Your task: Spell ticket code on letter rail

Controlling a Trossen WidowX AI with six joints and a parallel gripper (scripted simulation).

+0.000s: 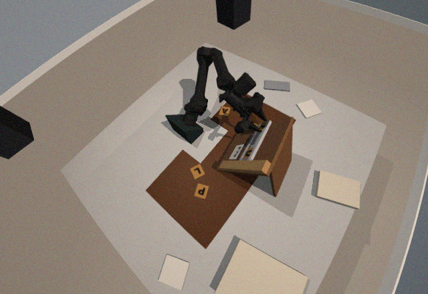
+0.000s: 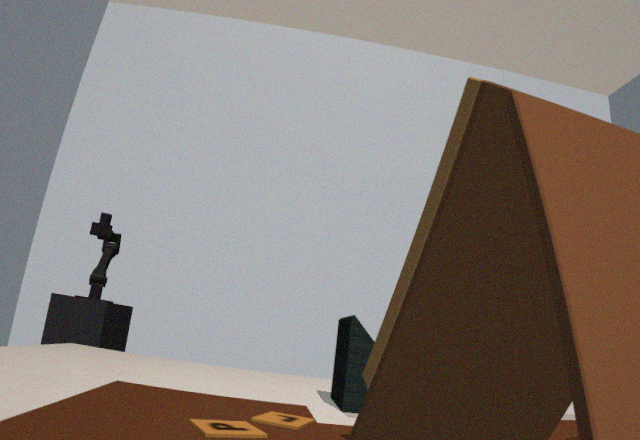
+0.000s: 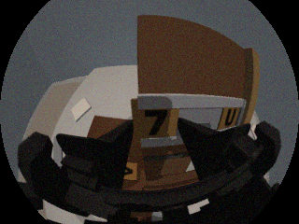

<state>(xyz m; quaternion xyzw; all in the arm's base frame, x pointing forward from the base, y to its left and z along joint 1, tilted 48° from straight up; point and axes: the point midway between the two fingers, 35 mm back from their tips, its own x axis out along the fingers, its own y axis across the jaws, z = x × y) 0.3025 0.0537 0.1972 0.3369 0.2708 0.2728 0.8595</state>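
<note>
My gripper tip is now 20 mm past the white ticket, 130 mm to the left of it and 90 mm above it. The rest, counted from my gripper tip: letter tile (right at my gripper tip); brown mat (120 mm behind, 160 mm to the right, 180 mm below); grey slab (180 mm behind, 380 mm to the left, 180 mm below).
</note>
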